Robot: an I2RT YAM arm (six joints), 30 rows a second.
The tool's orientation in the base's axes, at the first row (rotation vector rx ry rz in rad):
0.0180 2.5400 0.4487
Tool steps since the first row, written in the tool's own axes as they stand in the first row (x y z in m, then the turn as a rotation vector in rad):
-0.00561 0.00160 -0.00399 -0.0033 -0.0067 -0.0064
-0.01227 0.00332 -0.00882 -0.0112 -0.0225 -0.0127
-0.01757 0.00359 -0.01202 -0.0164 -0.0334 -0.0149
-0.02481 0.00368 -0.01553 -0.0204 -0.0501 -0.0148
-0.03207 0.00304 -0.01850 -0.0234 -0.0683 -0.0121
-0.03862 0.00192 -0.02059 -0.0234 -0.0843 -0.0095
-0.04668 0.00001 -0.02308 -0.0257 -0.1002 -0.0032
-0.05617 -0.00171 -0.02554 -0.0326 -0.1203 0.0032
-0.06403 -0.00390 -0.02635 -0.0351 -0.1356 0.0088
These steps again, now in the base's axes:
0.00251 -0.00033 0.00660 0.0000 -0.0087 0.0046
0.00547 -0.00092 0.01445 0.0046 -0.0264 0.0087
0.00824 -0.00222 0.01983 0.0087 -0.0379 0.0097
0.01251 -0.00399 0.02642 0.0135 -0.0541 0.0063
0.01714 -0.00629 0.03235 0.0189 -0.0707 -0.0001
0.02166 -0.00869 0.03707 0.0215 -0.0850 -0.0072
0.02732 -0.01212 0.04264 0.0281 -0.0983 -0.0161
0.03419 -0.01552 0.04899 0.0389 -0.1160 -0.0240
0.04059 -0.01867 0.05304 0.0452 -0.1290 -0.0320

